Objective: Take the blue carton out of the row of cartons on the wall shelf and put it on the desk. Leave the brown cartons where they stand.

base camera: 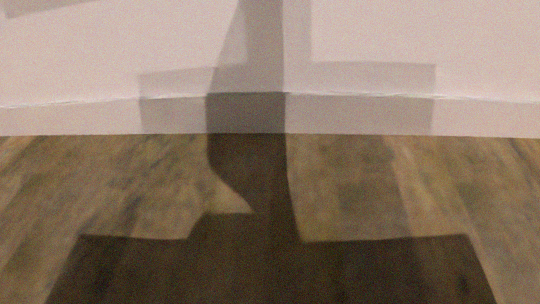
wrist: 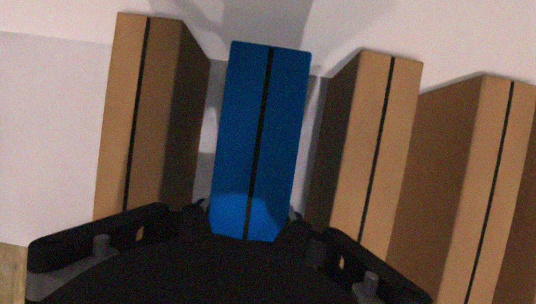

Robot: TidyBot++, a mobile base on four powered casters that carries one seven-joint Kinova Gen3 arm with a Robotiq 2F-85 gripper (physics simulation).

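Places are measured from the arm's base along level axes (x left, y back, z up), in millimetres.
Pixels of known places: gripper, fingertip midpoint: (wrist: 249,210).
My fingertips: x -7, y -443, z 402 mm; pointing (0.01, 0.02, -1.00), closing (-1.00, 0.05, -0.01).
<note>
For each thing: its top centre in the pictures, then the offset to it from my fingertips. Level surfaces: height alone.
- blue carton, middle of its top: (wrist: 244,239) dy +6, dx +0, dz +36 mm
- brown carton, middle of its top: (wrist: 484,228) dy -6, dx -195, dz +11 mm
- Wooden floor, its level: dz -798 mm
The blue carton (wrist: 262,130) stands upright in the middle of the wrist view, with a dark stripe down its face. My gripper (wrist: 249,210) is shut on the blue carton, with a finger on each side of its near end. Brown cartons stand to its left (wrist: 150,110) and to its right (wrist: 377,145), with a gap on each side of the blue one. Another brown carton (wrist: 492,165) stands further right. The fingertips are partly hidden behind the dark gripper body. The desk does not show in these views.
A pale wall (wrist: 55,115) (base camera: 125,40) is behind the cartons and ahead of the base. A skirting board (base camera: 360,112) runs along its foot. Wooden floor (base camera: 350,185) lies before it, with dark shadows across floor and wall.
</note>
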